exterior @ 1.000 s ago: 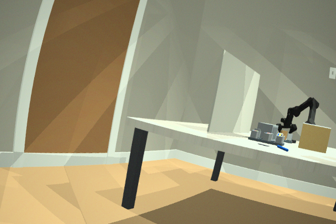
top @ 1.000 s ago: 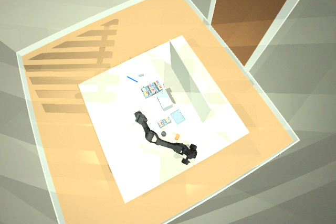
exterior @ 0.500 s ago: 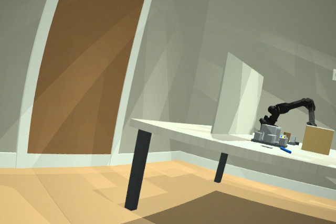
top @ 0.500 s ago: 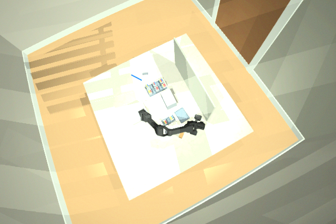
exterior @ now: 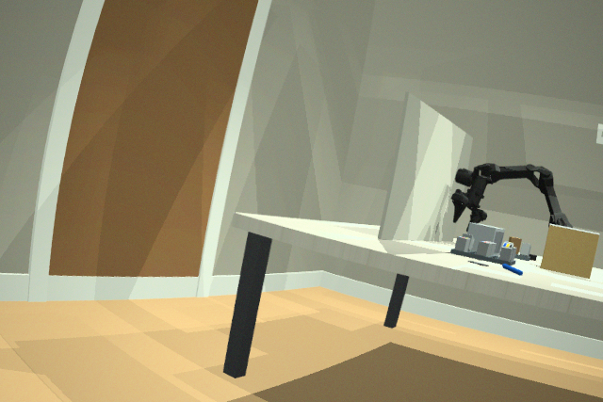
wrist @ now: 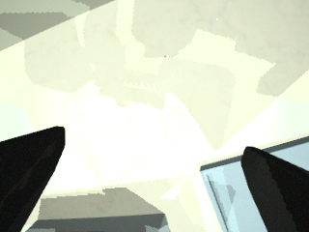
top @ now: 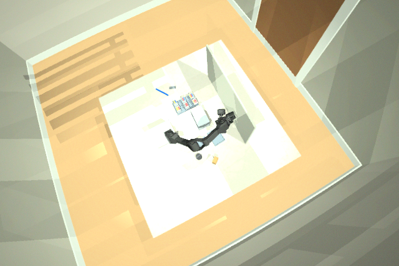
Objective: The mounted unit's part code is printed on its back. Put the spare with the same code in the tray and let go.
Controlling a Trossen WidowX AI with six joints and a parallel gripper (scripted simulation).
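Right now my gripper tip is 18 cm past the grey spare block, 28 cm to the right of it and 3 cm above it. Round my gripper tip: tall white panel: 11 cm ahead, 11 cm to the left, 15 cm above; blue-grey tray: 9 cm behind, 7 cm to the right, 7 cm below; tan box: 20 cm behind, 24 cm to the right, 4 cm below.
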